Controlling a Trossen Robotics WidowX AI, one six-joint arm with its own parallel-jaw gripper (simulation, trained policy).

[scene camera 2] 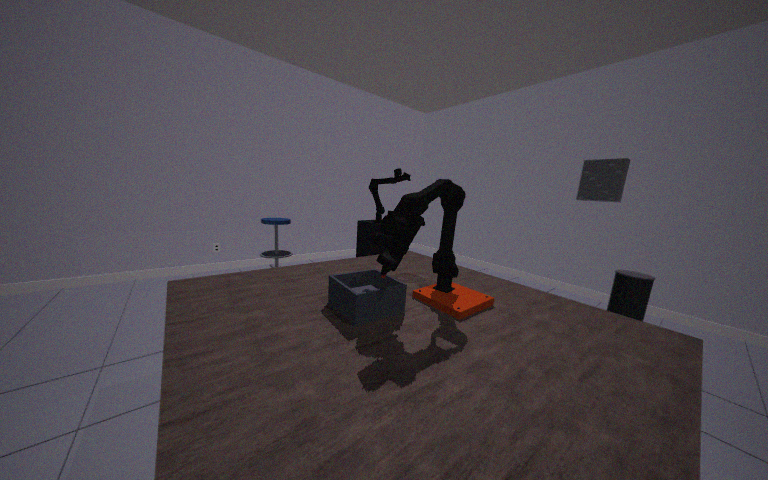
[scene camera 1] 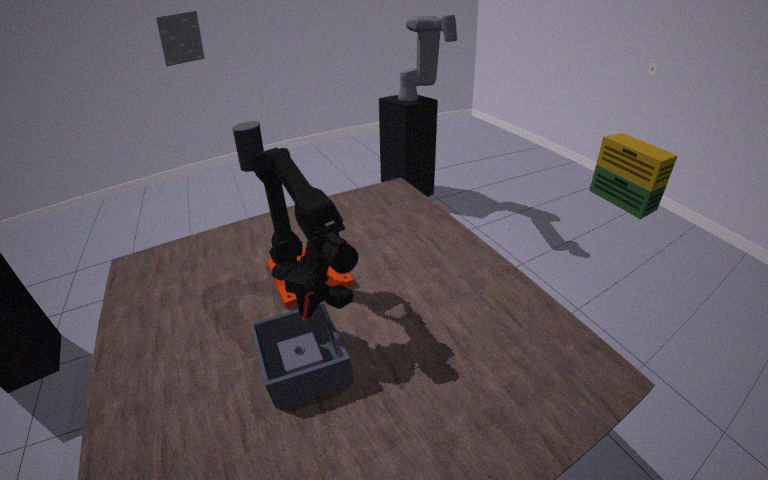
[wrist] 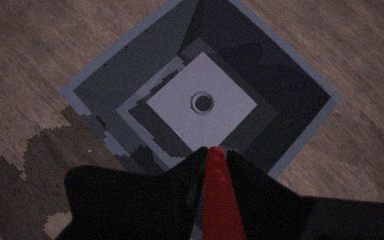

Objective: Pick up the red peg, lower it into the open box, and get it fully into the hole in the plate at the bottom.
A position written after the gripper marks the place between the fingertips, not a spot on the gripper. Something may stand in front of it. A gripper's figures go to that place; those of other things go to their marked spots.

Labels:
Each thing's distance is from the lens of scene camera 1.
gripper (scene camera 1: 304,316): 0.85 m
grey box (scene camera 1: 336,371): 0.82 m
light grey plate (scene camera 1: 302,352): 0.87 m

